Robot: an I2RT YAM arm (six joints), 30 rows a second.
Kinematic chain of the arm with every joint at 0, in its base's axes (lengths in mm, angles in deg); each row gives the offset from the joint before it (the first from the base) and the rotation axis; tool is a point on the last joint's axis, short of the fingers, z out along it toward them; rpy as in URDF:
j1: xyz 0 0 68 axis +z
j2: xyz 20 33.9 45.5 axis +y
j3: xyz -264 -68.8 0 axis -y
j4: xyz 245 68.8 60 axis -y
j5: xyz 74 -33.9 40.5 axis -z
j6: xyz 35.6 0 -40.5 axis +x
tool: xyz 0 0 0 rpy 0 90 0
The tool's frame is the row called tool.
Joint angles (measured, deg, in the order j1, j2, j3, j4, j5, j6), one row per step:
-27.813, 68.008, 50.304, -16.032, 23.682, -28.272
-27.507, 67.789, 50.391, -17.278, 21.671, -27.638
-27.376, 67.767, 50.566, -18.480, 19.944, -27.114
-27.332, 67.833, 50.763, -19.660, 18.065, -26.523
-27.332, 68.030, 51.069, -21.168, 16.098, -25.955
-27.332, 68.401, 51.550, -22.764, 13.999, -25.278
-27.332, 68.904, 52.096, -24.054, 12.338, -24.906
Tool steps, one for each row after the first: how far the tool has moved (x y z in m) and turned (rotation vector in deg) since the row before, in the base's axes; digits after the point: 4 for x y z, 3 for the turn. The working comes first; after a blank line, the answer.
Tool pose at each row, in the base's axes (x y z in m, rotation vector in deg; the steps are taken from these numbers as rounded here):
0.2246, -0.1346, 0.2817, 14.034, 129.892, -56.661
0.2245, -0.1317, 0.2810, 12.948, 130.561, -53.822
0.2246, -0.1300, 0.2801, 12.151, 131.346, -51.391
0.2247, -0.1286, 0.2789, 11.474, 132.139, -48.769
0.2248, -0.1273, 0.2774, 10.777, 133.278, -45.954
0.2255, -0.1263, 0.2762, 10.185, 134.440, -42.873
0.2267, -0.1257, 0.2752, 9.571, 135.451, -40.459

-0.0001, 0.0029, -0.0007, 1.753, -0.134, 1.640
0.0001, 0.0017, -0.0009, 1.616, 0.083, 1.260
0.0001, 0.0014, -0.0012, 1.779, 0.044, 1.230
0.0001, 0.0013, -0.0015, 2.011, 0.347, 1.232
0.0007, 0.0010, -0.0012, 2.224, 0.325, 1.224
0.0012, 0.0006, -0.0010, 1.732, 0.413, 1.034

